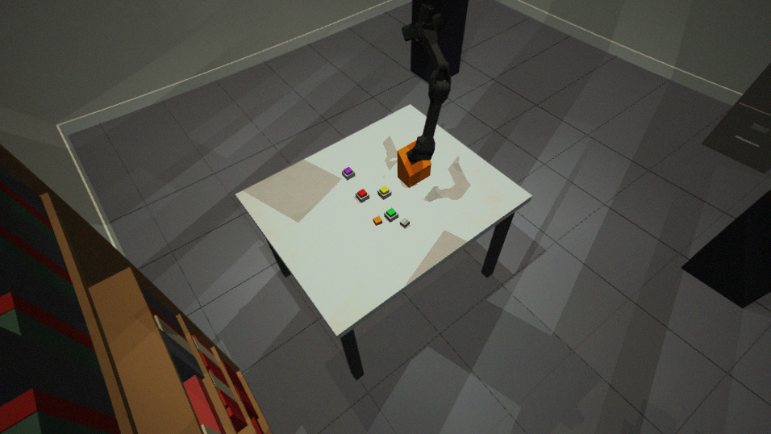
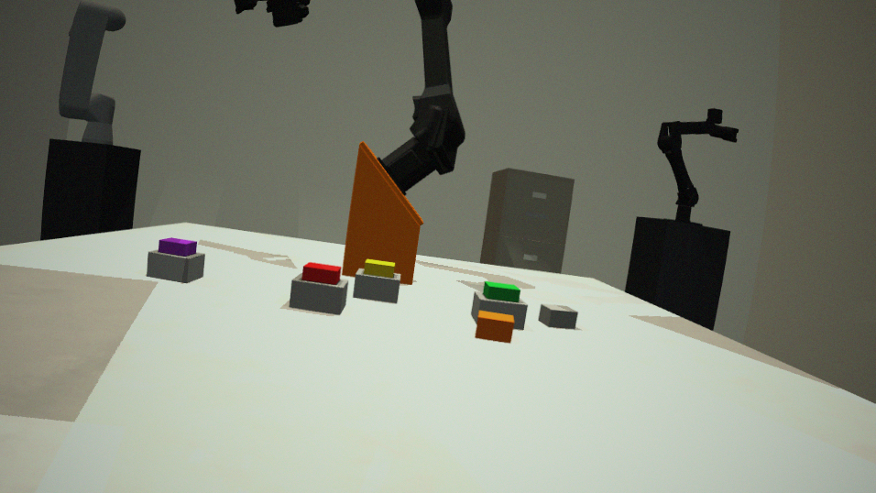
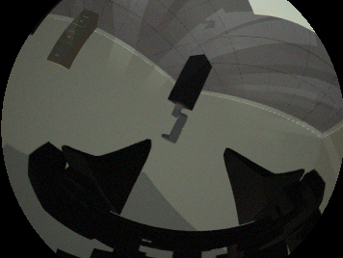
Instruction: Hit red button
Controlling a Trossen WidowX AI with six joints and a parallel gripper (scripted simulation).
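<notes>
Now: the red button 640 mm ahead of my gripper tip, 340 mm to the left of it and 450 mm below it. Round my gripper tip: green button (610 mm ahead, 510 mm to the left, 450 mm below); yellow button (550 mm ahead, 390 mm to the left, 450 mm below); purple button (610 mm ahead, 170 mm to the left, 450 mm below).
</notes>
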